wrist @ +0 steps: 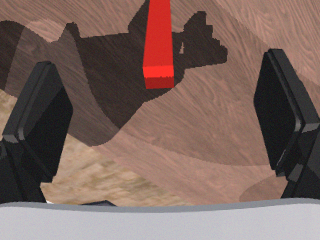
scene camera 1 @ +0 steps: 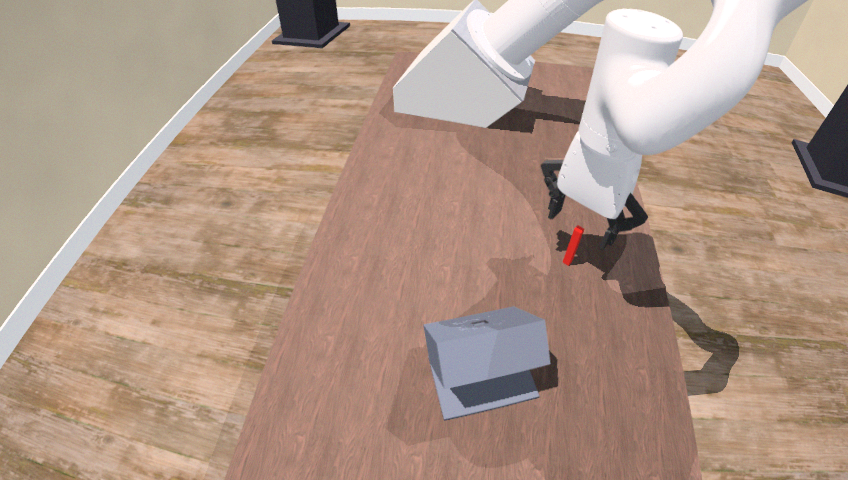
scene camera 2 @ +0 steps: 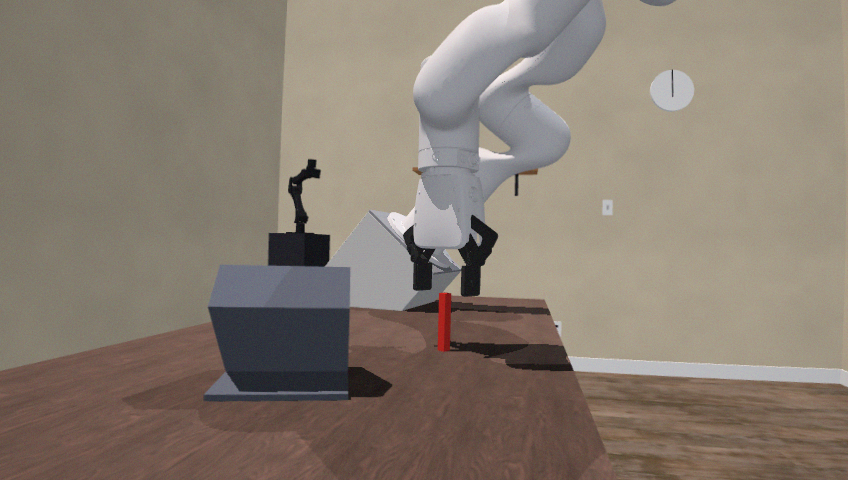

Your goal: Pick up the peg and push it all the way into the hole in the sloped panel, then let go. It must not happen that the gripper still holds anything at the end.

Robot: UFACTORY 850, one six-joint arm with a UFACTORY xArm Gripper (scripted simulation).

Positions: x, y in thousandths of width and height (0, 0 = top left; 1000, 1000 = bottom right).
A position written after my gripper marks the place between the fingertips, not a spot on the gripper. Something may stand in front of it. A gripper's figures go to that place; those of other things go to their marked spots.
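My gripper (scene camera 2: 525, 609) is 68 cm from the lens; a red peg (scene camera 2: 524, 666) is likewise 68 cm from the lens.
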